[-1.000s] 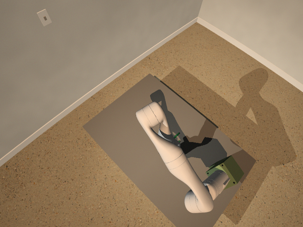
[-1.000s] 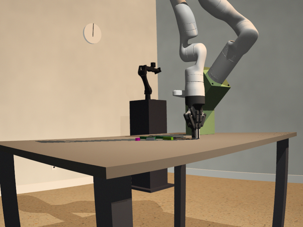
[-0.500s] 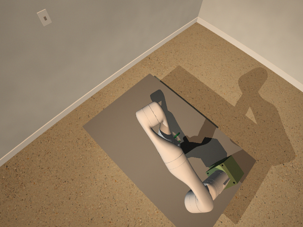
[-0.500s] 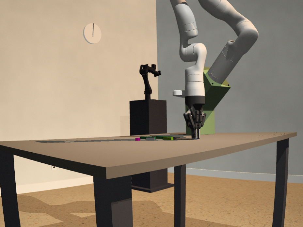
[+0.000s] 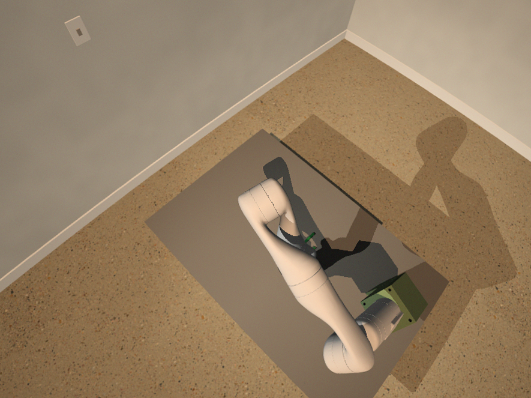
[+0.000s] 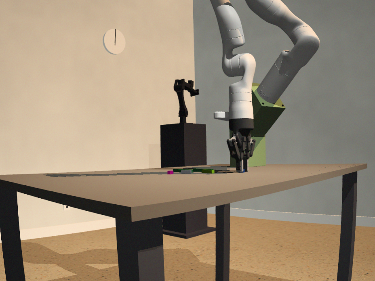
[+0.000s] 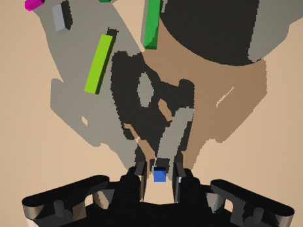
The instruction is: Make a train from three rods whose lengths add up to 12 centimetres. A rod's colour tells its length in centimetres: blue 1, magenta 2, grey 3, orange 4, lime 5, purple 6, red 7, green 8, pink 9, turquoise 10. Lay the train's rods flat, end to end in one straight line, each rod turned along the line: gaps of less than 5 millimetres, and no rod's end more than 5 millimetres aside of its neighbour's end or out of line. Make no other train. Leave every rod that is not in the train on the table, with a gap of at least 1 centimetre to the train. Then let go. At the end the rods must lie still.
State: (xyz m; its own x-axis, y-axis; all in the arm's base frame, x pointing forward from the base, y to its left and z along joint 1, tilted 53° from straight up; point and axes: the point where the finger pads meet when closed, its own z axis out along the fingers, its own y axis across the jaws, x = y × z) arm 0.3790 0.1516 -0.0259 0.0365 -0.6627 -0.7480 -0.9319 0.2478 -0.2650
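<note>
Right now my hand is 20 mm above the blue rod. Also, from my hand: lime rod 60 mm ahead, 90 mm to the right, 20 mm below; green rod 60 mm ahead, 190 mm to the right, 20 mm below; grey rod 100 mm ahead, 130 mm to the right, 20 mm below.
</note>
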